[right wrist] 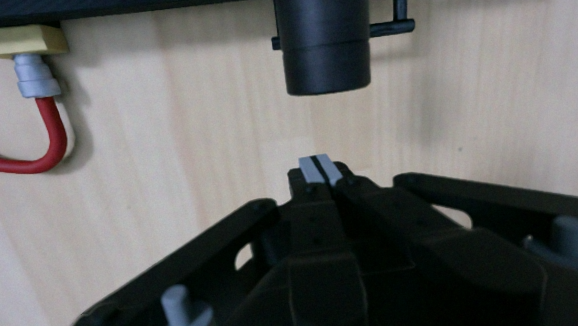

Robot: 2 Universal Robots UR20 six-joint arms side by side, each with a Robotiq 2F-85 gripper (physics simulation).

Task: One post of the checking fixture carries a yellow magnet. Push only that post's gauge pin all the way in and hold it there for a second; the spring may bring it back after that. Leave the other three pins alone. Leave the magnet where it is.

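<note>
My right gripper (313, 173) is shut and empty. Its two grey fingertip pads stand close together with a thin dark gap between them, over the pale wood surface. A black cylindrical part (327, 55) comes down from the top edge of the right wrist view, a little ahead of the fingertips and apart from them. I cannot tell whether it belongs to a post of the checking fixture. The yellow magnet and the gauge pins cannot be made out in this view. My left gripper is not in view.
A thin black rod with a crossbar (392, 28) sits at the cylinder's right side. A long black edge (125, 7) runs along the top left. Below it are a brass-coloured block (35, 40), a grey fitting (37, 75) and a curved red hose (55, 132).
</note>
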